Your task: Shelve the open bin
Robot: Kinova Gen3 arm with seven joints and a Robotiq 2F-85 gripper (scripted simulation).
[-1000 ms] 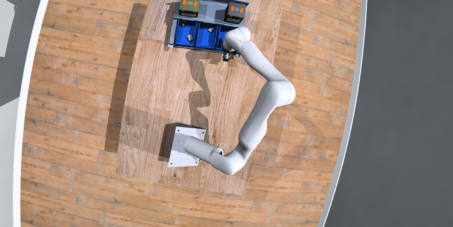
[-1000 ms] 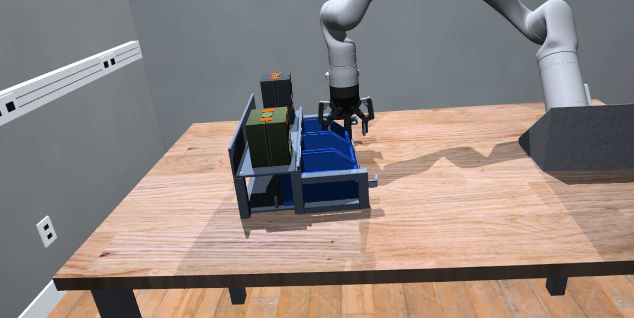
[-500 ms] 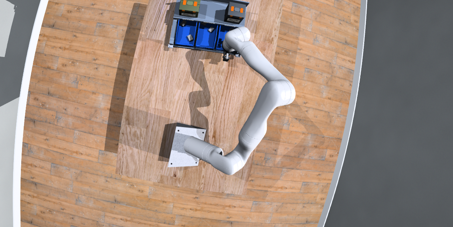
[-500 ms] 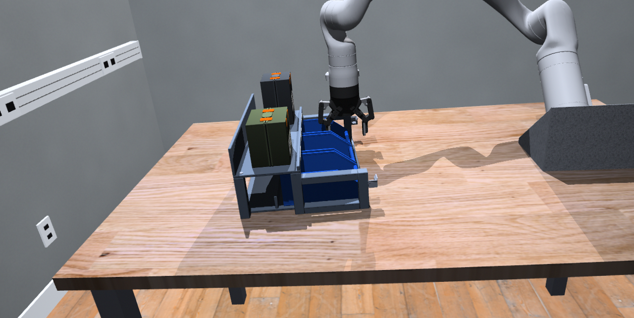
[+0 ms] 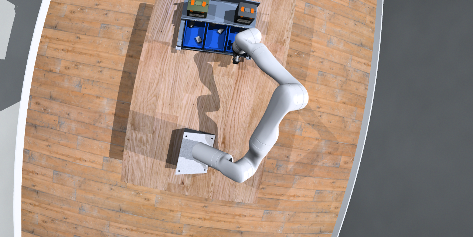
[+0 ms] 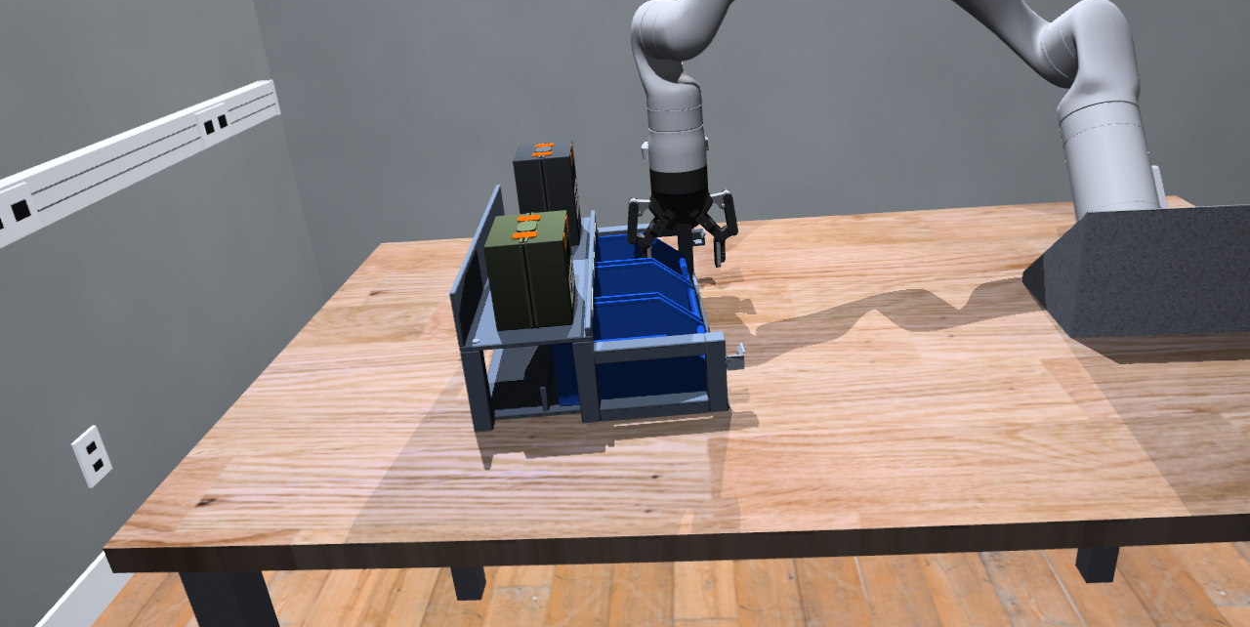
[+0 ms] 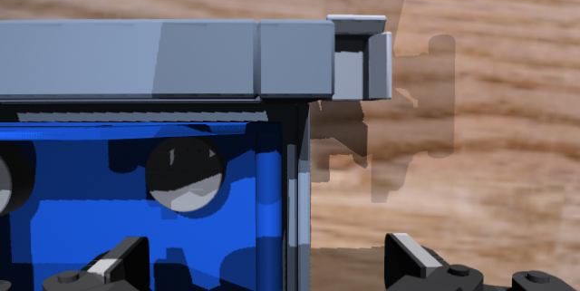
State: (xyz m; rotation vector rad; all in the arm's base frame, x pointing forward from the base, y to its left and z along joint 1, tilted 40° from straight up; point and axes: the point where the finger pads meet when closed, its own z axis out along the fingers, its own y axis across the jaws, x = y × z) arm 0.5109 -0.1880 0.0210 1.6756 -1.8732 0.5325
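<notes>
My gripper is now 12 cm short of the round grey part, 3 cm to the left of it and 3 cm above it. The rest, counted from my hand: green box (19 cm ahead, 21 cm to the left, 10 cm above); dark box (17 cm ahead, 2 cm to the right, 11 cm above); shelf (11 cm ahead, 11 cm to the left, 2 cm above).
</notes>
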